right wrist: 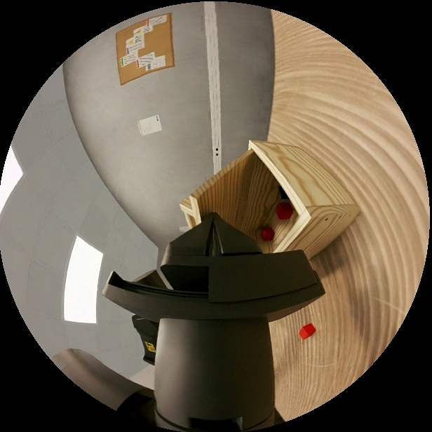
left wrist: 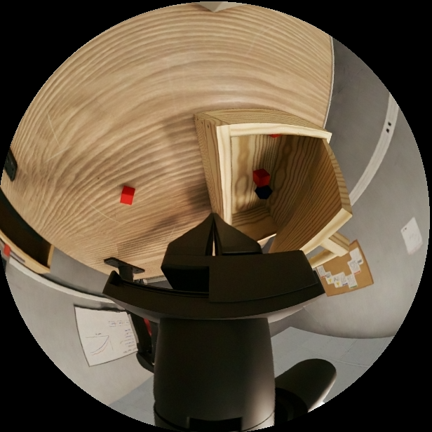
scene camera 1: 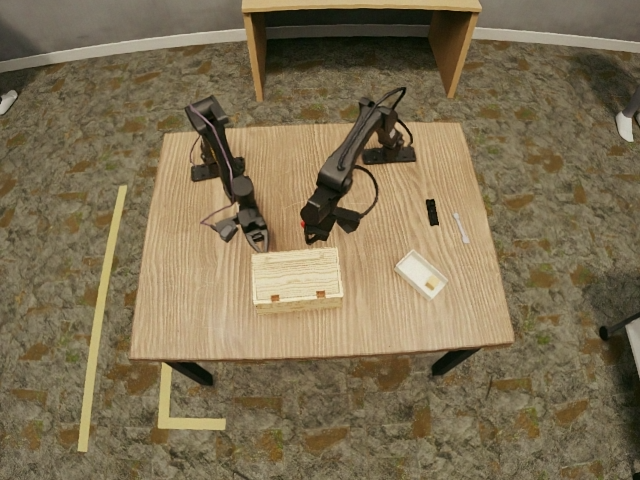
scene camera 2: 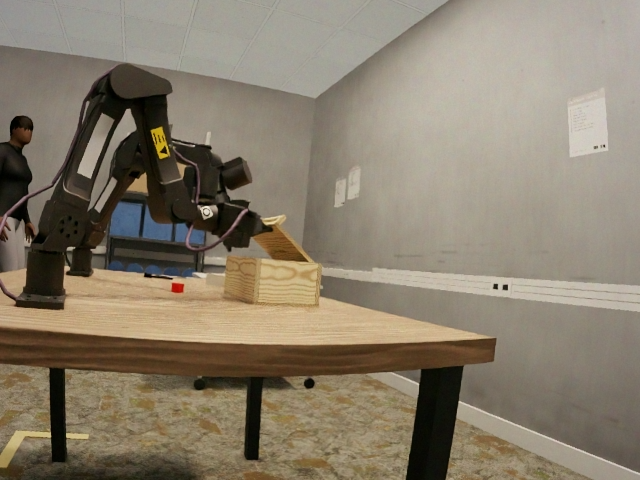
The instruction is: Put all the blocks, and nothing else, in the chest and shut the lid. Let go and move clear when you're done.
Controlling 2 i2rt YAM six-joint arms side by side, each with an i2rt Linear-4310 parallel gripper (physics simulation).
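The wooden chest has its hinged lid tilted partly open. My right gripper is shut and empty, its tips at the raised edge of the lid. My left gripper is shut and empty, near the chest's open side. A red block lies on the table, apart from the chest. Inside are two red blocks, one beside a dark block, the other partly hidden in the left wrist view.
At the right of scene camera 1, a white tray holds a small tan block-shaped thing. A black object and a pale, thin tool lie behind it. Both arms reach over the table close to the chest.
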